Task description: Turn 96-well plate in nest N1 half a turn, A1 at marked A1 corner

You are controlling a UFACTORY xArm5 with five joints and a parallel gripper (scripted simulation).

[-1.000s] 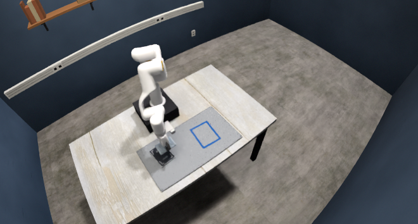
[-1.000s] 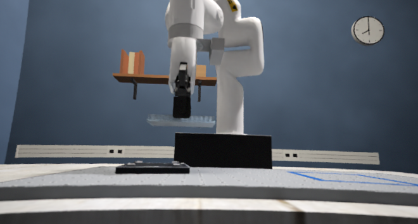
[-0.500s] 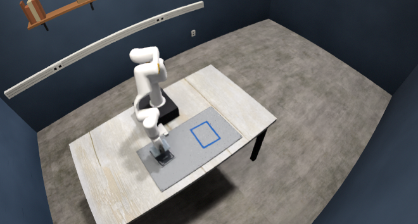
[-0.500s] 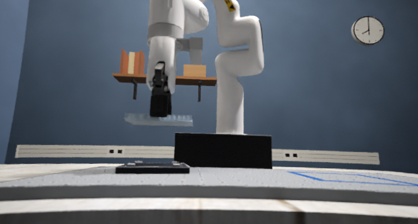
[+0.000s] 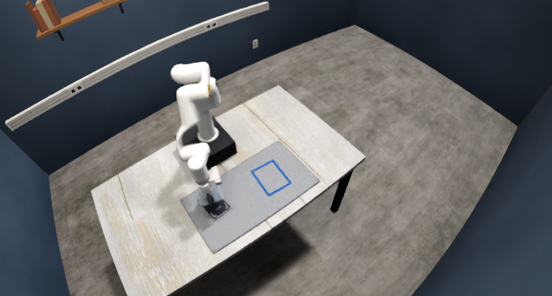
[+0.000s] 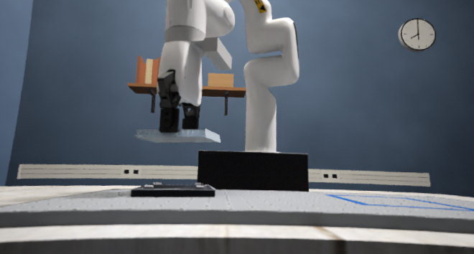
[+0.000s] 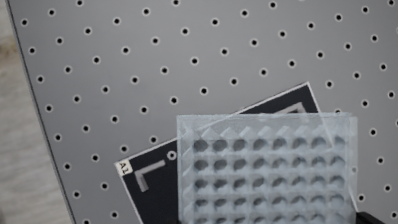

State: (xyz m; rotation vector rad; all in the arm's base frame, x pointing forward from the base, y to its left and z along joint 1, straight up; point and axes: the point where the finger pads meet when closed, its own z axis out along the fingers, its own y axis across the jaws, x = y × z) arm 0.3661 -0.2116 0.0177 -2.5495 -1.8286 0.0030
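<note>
Right now my hand is 1 cm above the 96-well plate. Also, from my hand: black plate nest: 10 cm below.
</note>
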